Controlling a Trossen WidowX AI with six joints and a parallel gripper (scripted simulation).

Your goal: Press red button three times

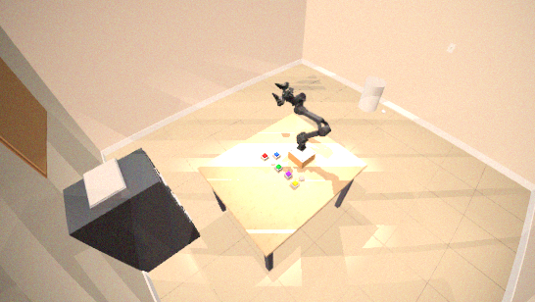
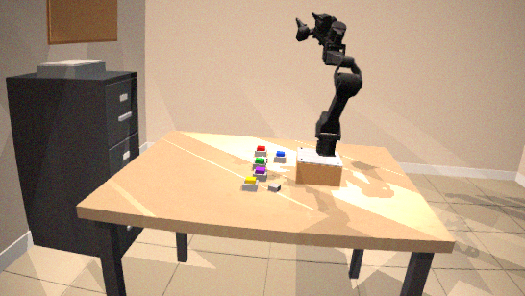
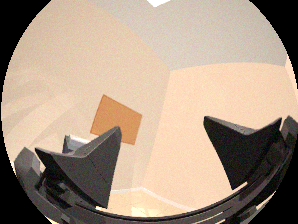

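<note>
My gripper tip is 150 mm short of the red button, 30 mm to the right of it and 560 mm above it. Round my gripper tip: green button 160 mm ahead, 190 mm to the left, 560 mm below; then purple button 160 mm ahead, 290 mm to the left, 560 mm below; then blue button 70 mm ahead, 90 mm to the left, 560 mm below.
</note>
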